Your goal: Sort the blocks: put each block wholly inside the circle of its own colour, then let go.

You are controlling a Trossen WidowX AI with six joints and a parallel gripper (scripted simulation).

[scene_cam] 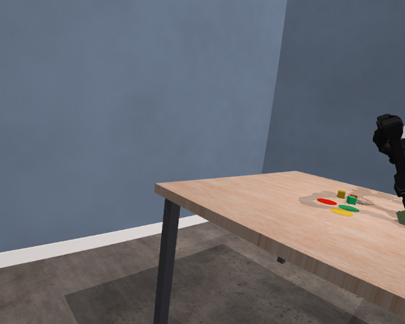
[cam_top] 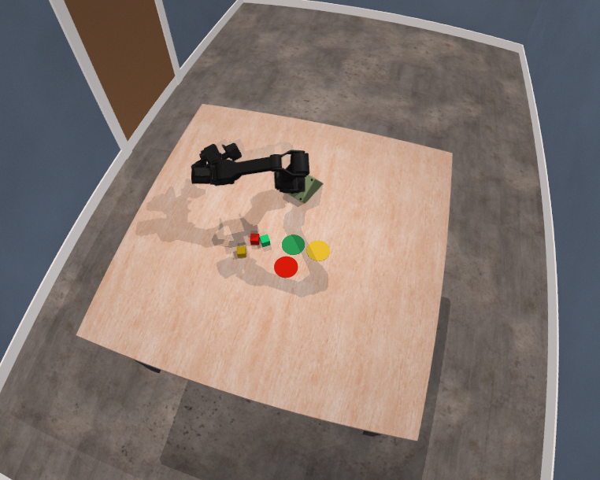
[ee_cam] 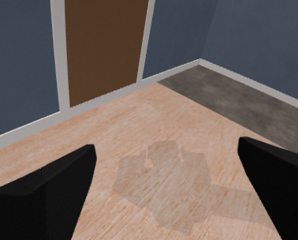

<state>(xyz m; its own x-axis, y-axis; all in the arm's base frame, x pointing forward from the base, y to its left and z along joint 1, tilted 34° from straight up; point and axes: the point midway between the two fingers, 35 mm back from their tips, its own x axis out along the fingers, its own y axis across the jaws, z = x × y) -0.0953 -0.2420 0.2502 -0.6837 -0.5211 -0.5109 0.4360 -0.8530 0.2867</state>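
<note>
Now: the yellow block 300 mm ahead of my hand, 100 mm to the left of it and 230 mm below it. Round my hand: green block: 250 mm ahead, 190 mm to the left, 230 mm below; then green circle: 260 mm ahead, 290 mm to the left, 250 mm below; then red block: 240 mm ahead, 150 mm to the left, 230 mm below.
</note>
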